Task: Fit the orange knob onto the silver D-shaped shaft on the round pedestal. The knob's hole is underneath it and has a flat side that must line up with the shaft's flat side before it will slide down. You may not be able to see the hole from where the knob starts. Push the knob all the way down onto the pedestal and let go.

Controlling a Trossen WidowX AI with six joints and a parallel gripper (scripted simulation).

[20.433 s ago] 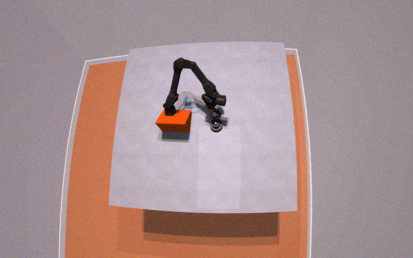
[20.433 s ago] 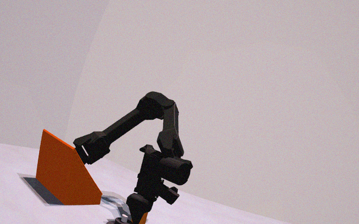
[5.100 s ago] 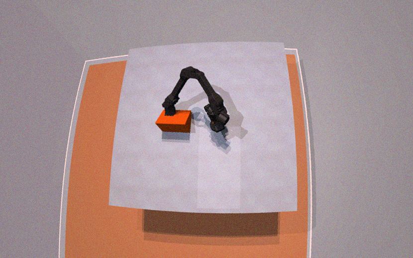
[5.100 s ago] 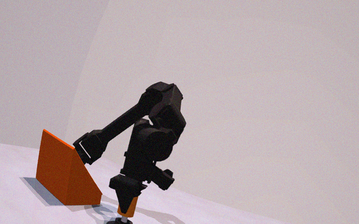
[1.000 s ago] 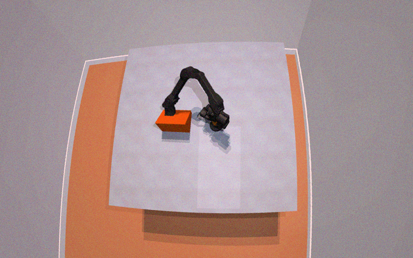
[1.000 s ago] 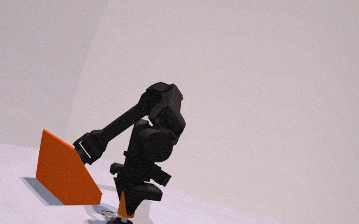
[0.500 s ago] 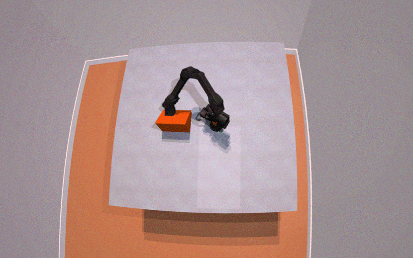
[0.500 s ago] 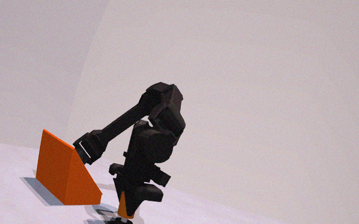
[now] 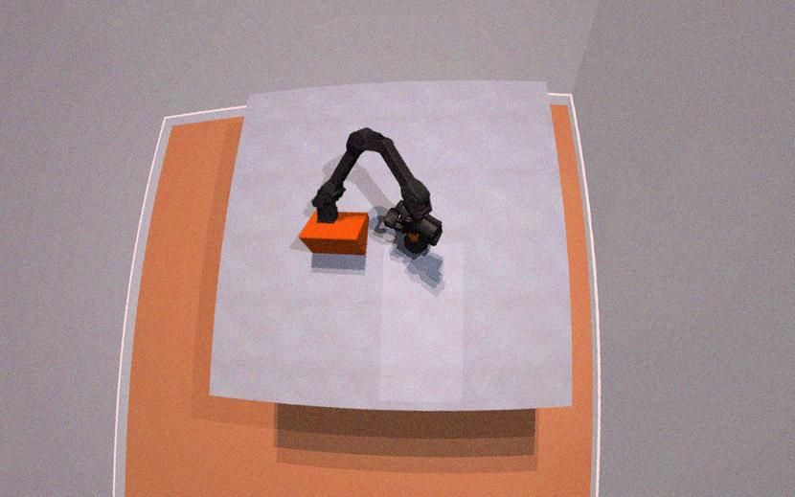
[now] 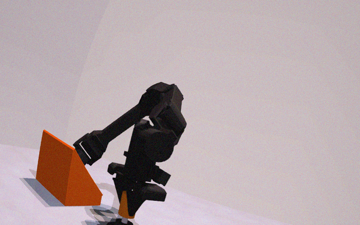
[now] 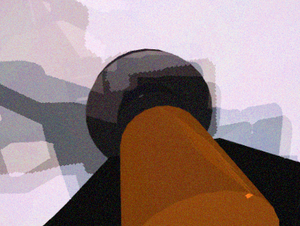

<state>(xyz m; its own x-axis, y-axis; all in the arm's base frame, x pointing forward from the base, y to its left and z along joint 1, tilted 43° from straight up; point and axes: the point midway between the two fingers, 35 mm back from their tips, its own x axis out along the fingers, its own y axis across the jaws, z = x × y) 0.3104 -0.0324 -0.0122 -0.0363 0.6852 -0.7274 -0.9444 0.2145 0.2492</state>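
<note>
My gripper tip is 3 cm below the orange knob. Round my gripper tip: round pedestal (4 cm below).
</note>
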